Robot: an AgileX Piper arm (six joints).
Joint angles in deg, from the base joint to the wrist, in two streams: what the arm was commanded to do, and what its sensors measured. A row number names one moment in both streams.
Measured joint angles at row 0:
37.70 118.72 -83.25 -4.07 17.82 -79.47
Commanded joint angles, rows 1 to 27:
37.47 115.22 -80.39 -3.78 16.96 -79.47
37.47 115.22 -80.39 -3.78 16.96 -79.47
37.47 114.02 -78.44 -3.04 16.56 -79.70
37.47 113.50 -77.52 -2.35 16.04 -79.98
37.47 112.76 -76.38 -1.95 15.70 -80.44
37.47 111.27 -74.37 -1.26 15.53 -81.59
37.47 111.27 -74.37 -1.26 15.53 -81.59
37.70 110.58 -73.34 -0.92 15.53 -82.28
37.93 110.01 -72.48 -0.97 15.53 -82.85
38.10 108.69 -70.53 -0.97 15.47 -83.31
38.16 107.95 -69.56 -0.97 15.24 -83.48
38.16 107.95 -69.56 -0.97 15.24 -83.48
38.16 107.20 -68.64 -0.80 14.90 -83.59
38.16 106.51 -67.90 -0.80 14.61 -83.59
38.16 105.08 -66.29 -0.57 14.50 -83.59
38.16 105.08 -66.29 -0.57 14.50 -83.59
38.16 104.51 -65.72 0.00 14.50 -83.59
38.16 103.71 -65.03 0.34 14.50 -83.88
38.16 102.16 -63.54 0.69 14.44 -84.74
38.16 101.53 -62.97 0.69 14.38 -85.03
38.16 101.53 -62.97 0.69 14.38 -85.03
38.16 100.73 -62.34 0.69 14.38 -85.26
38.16 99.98 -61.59 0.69 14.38 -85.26
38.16 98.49 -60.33 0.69 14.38 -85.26
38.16 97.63 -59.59 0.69 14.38 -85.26
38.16 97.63 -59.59 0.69 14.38 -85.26
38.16 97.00 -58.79 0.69 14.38 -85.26
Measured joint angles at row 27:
38.62 99.75 -60.39 0.00 16.27 -85.20
